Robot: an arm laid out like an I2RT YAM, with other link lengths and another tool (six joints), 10 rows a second.
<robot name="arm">
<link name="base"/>
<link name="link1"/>
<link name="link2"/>
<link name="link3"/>
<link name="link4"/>
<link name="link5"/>
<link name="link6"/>
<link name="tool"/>
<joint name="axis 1" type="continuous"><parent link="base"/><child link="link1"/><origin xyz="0 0 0.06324" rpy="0 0 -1.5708"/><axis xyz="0 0 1"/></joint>
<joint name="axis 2" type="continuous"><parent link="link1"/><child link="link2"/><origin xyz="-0.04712 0.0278 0.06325" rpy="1.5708 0 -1.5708"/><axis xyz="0 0 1"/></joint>
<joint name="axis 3" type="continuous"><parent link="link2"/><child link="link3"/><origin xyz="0.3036 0 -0.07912" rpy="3.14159 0 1.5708"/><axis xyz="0 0 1"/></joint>
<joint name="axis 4" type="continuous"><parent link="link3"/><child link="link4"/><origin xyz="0.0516 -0.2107 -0.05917"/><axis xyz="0 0 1"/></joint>
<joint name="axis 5" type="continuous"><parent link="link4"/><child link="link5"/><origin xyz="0.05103 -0.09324 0.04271" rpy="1.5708 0 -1.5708"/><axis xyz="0 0 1"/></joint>
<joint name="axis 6" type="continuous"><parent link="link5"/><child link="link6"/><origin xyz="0.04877 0 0.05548" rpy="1.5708 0 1.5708"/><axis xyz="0 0 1"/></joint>
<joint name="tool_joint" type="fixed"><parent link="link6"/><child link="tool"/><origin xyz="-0.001 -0.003 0.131" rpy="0.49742 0 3.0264"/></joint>
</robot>
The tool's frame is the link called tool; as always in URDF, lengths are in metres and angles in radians. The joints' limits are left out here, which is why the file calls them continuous.
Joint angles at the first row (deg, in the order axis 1, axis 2, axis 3, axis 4, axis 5, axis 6):
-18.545, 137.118, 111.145, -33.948, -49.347, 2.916
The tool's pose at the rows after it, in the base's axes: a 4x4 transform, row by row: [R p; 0 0 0 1], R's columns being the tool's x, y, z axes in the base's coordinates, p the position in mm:
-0.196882 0.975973 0.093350 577.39; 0.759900 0.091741 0.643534 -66.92; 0.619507 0.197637 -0.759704 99.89; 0 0 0 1
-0.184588 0.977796 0.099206 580.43; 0.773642 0.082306 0.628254 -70.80; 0.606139 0.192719 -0.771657 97.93; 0 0 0 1
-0.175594 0.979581 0.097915 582.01; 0.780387 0.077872 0.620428 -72.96; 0.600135 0.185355 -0.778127 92.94; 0 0 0 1
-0.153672 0.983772 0.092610 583.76; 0.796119 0.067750 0.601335 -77.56; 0.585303 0.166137 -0.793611 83.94; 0 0 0 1
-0.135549 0.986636 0.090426 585.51; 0.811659 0.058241 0.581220 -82.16; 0.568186 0.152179 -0.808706 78.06; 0 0 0 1
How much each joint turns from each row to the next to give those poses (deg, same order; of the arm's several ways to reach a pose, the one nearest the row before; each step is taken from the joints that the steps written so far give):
0.001, 0.917, 1.071, -0.647, 0.592, -0.137
-0.001, 0.367, 0.792, -0.124, 1.294, 0.207
0.000, 0.613, 0.415, 0.002, 0.725, 0.003
0.001, 0.962, 0.815, -0.459, 1.756, -0.063
-0.001, 0.664, 0.843, -0.492, 1.695, -0.079

